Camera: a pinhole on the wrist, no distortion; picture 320 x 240 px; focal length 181.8 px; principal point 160.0 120.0 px. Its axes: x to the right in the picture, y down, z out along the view. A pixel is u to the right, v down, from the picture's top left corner.
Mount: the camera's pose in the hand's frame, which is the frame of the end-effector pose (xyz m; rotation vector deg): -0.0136 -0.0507 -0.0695 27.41 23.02 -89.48
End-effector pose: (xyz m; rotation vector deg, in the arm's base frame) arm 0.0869 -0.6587 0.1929 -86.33 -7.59 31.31
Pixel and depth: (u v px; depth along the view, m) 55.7 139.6 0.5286
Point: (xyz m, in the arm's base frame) -0.0990 -0.1571 0.3060
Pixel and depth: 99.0 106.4 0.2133
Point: 0.0172 -0.5376 0.3136
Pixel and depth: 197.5 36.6 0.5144
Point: -0.1778 -0.4908 0.6747
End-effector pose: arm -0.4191 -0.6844 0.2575 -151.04 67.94 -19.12
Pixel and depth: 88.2 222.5 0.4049
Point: -0.0851 -0.6985 -0.0258
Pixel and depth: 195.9 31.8 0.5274
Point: -0.2352 -0.1592 0.0498
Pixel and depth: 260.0 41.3 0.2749
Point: -0.2695 -0.3556 0.2618
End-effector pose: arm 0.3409 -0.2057 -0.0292 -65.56 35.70 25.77
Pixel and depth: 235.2 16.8 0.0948
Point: 0.3653 -0.2650 0.1076
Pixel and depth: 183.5 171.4 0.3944
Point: 0.6430 -0.0887 0.2025
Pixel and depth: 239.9 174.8 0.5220
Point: 0.8102 -0.1528 0.3372
